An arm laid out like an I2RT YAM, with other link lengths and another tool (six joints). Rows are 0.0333 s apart.
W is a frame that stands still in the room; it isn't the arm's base.
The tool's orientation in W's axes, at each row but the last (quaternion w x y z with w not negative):
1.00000, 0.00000, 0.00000, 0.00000
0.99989, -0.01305, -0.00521, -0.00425
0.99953, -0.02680, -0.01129, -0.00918
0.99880, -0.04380, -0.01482, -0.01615
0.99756, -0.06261, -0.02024, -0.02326
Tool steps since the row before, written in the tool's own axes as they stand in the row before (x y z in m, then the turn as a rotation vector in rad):
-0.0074, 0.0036, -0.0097, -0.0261, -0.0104, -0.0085
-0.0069, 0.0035, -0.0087, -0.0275, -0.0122, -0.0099
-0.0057, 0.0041, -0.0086, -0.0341, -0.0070, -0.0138
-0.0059, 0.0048, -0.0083, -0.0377, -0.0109, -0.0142
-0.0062, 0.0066, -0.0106, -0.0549, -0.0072, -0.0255
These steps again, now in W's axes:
-0.0074, 0.0036, -0.0097, -0.0261, -0.0104, -0.0085
-0.0068, 0.0033, -0.0089, -0.0275, -0.0122, -0.0099
-0.0054, 0.0037, -0.0089, -0.0339, -0.0071, -0.0142
-0.0055, 0.0042, -0.0089, -0.0376, -0.0109, -0.0144
-0.0055, 0.0055, -0.0116, -0.0542, -0.0079, -0.0268

